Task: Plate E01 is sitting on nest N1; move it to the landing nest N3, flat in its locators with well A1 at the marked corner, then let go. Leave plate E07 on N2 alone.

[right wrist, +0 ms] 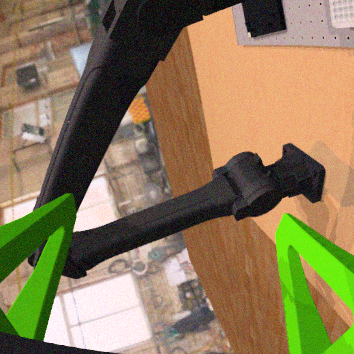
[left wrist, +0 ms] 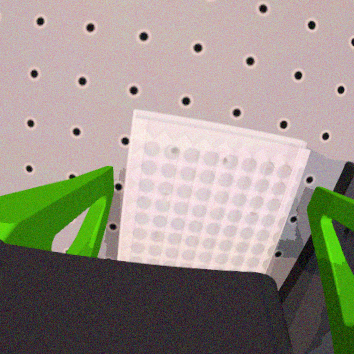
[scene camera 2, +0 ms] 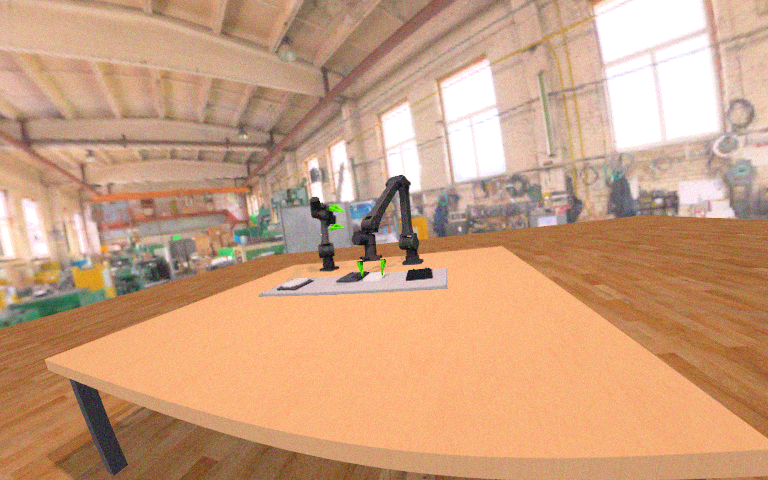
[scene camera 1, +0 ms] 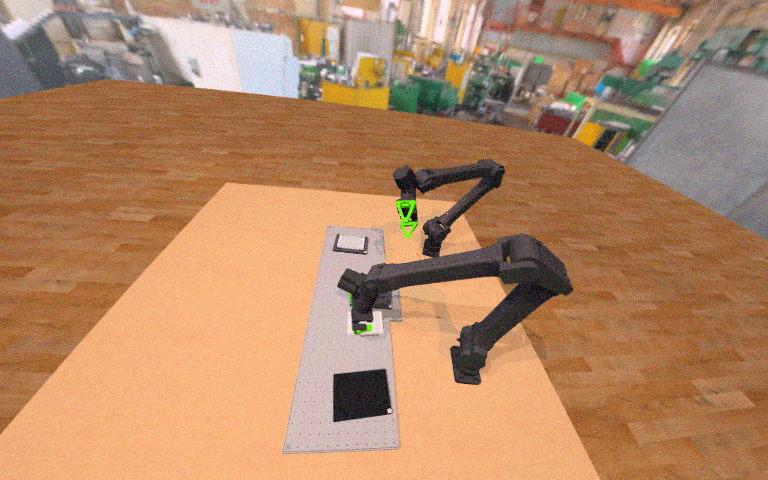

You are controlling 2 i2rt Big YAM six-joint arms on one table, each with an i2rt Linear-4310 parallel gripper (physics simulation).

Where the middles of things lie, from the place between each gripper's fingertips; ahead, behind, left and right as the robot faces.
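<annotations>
I see the black nest (scene camera 1: 356, 395) 30 mm behind my left hand, 230 mm to the left of it and 10 mm below it.
Measured from my right hand, that same black nest is 120 mm ahead and 400 mm to the left, and it sits 300 mm below.
</annotations>
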